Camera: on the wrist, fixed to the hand. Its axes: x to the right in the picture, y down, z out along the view.
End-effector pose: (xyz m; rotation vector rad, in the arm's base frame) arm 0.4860 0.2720 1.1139 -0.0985 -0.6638 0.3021
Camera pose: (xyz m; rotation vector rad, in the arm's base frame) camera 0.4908 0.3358 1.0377 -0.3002 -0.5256 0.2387
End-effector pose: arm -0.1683 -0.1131 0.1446 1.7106 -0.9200 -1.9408
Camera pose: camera -0.1123 -0.1640 0.2092 1.7244 -0.6668 -1.7853
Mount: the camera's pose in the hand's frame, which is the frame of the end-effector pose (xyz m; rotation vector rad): -0.0219 0.0737 -0.0632 -0.1846 0.1658 0.0098
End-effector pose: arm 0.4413 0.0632 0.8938 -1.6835 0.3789 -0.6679
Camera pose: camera 0.3933 0.0103 0.8245 -1.8041 0.5810 -0.7875
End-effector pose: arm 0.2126 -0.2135 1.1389 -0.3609 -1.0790 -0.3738
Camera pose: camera 0.2867 -0.1751 1.0848 -0.4904 -0.8827 -0.4878
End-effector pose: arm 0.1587 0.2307 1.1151 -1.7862 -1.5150 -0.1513
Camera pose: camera 0.2413 0.1752 1.1122 -1.8739 -1.4112 -0.4362
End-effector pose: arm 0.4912 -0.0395 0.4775 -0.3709 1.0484 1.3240
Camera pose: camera 0.4008 -0.0804 0.4858 -0.6234 1.0684 1.4217
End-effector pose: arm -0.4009 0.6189 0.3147 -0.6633 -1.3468 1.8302
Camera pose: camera -0.3593 0.6246 0.2245 -0.8994 -1.4130 1.6318
